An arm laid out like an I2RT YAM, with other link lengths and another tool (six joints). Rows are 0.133 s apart.
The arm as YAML. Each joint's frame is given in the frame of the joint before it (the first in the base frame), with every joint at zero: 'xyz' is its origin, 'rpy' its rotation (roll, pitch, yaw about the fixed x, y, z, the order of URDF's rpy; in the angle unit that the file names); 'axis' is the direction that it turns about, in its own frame. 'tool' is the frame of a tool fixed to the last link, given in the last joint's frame.
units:
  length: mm
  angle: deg
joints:
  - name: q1
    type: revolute
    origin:
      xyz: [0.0, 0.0, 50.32]
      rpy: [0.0, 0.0, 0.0]
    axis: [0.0, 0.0, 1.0]
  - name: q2
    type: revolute
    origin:
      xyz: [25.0, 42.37, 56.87]
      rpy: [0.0, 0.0, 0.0]
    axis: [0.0, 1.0, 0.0]
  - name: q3
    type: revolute
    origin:
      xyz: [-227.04, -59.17, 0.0]
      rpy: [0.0, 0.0, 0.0]
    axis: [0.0, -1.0, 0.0]
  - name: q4
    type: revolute
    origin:
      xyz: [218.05, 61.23, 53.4]
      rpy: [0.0, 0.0, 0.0]
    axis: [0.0, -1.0, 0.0]
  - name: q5
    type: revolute
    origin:
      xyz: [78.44, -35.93, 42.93]
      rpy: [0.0, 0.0, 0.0]
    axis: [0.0, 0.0, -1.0]
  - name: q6
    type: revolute
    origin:
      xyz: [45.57, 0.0, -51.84]
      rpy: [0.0, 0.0, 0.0]
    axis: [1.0, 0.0, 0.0]
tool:
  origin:
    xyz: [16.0, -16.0, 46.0]
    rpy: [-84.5, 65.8, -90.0]
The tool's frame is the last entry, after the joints.
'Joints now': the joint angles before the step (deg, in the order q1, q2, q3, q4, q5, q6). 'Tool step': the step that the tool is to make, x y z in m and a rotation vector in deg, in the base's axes. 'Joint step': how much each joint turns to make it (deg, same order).
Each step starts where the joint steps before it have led.
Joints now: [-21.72 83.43 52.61 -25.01 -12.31 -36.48]
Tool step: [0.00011 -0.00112 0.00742 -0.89 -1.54 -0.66]
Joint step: [-0.02 -1.02 0.22 0.60 0.58 0.38]
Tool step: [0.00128 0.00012 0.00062 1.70 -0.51 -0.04]
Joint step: [0.01 0.29 0.23 0.14 -1.40 1.11]
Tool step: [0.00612 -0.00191 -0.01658 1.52 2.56 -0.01]
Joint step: [0.08 3.79 0.38 0.54 -0.33 0.34]
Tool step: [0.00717 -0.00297 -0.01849 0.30 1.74 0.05]
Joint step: [-0.01 4.24 -0.02 2.48 0.28 -0.25]
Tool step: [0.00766 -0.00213 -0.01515 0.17 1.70 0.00]
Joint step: [0.22 4.05 0.88 1.51 0.51 -0.05]
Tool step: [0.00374 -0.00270 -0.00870 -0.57 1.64 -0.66]
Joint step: [0.04 2.30 0.87 0.12 1.33 0.06]
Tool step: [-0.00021 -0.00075 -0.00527 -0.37 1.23 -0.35]
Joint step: [0.01 0.83 0.02 -0.21 0.87 -0.06]
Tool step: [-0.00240 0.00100 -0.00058 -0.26 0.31 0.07]
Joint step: [0.03 -0.50 -0.60 -0.13 0.30 -0.20]
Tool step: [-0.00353 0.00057 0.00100 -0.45 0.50 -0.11]
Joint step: [-0.06 -0.94 -0.55 -0.73 0.56 -0.24]
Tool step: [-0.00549 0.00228 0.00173 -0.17 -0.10 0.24]
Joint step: [-0.02 -1.66 -1.40 -0.15 -0.01 -0.29]
